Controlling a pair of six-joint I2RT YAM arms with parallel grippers.
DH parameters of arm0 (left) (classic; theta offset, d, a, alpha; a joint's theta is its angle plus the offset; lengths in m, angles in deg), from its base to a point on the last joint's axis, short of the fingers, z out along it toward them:
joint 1: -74.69 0.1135 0.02 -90
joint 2: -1.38 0 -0.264 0
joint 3: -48.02 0 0.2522 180
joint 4: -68.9 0 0.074 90
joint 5: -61.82 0 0 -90
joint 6: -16.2 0.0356 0 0
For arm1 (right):
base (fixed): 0 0 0 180
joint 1: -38.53 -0.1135 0.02 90
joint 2: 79.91 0 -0.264 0
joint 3: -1.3 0 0.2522 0
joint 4: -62.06 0 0.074 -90
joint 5: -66.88 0 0 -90
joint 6: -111.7 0.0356 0 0
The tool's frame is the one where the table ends.
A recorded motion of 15 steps. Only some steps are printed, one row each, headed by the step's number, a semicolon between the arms.
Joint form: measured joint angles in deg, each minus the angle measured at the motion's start. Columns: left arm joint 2, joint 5, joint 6, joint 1, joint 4, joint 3; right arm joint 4, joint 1, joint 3, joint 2, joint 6, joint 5.
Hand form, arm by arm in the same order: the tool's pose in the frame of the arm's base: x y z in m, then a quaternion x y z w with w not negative. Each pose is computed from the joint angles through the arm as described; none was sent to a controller.
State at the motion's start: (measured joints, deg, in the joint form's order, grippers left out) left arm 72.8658 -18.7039 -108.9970 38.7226 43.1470 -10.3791; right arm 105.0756 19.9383 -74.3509 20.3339 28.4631 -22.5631
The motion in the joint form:
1: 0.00 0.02 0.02 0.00 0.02 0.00; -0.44 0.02 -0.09 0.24 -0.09 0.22
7: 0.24 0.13 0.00 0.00 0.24 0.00; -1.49 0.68 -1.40 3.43 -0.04 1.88
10: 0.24 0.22 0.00 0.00 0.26 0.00; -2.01 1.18 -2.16 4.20 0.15 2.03
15: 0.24 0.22 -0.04 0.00 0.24 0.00; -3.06 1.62 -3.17 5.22 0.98 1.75
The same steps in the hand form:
1: 0.2125 -0.1615 0.2383 0.04195 0.89854 -0.31113 0.30669; 0.3218 0.1076 0.1664 -0.10030 0.97531 0.03648 0.19334
7: 0.2131 -0.1620 0.2376 0.04219 0.89855 -0.31178 0.30598; 0.3322 0.1058 0.1553 -0.09168 0.97737 0.02003 0.18959
10: 0.2131 -0.1620 0.2377 0.04254 0.89841 -0.31242 0.30567; 0.3373 0.1041 0.1548 -0.08537 0.97706 0.01919 0.19417
15: 0.2131 -0.1620 0.2376 0.04222 0.89850 -0.31244 0.30543; 0.3441 0.1035 0.1543 -0.07469 0.97618 0.02414 0.20228

